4 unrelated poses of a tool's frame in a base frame.
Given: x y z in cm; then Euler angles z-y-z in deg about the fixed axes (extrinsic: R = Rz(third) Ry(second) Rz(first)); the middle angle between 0 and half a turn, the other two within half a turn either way.
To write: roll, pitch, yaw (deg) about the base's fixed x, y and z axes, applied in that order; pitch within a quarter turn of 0, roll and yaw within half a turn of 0; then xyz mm. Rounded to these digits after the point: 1 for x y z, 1 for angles.
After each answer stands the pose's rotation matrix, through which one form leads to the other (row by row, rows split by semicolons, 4 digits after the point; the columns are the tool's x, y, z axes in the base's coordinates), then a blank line. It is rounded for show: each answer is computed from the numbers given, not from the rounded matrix.
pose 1, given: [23.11, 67.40, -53.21, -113.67, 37.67, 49.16]
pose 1, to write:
[-35.3, -14.2, -60.0, 231.1, 674.0, -532.1]
0.4851 0.7778 0.3996; -0.8393 0.2859 0.4623; 0.2453 -0.5597 0.7915

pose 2, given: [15.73, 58.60, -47.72, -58.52, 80.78, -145.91]
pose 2, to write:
[-79.2, 31.0, 129.7, 157.3, 586.0, -477.2]
-0.5473 0.1795 -0.8175; 0.6594 -0.5091 -0.5533; -0.5155 -0.8418 0.1602

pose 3, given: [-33.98, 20.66, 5.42, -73.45, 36.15, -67.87]
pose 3, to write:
[-35.0, 9.7, -144.4, -339.8, 206.6, 54.2]
-0.8013 0.5554 0.2222; -0.5742 -0.6097 -0.5464; -0.1680 -0.5655 0.8075

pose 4, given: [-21.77, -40.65, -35.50, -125.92, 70.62, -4.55]
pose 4, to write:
[-66.5, -33.6, -108.1, -217.7, -406.5, -355.0]
-0.2583 0.2213 0.9404; -0.7918 -0.6061 -0.0748; 0.5534 -0.7640 0.3318

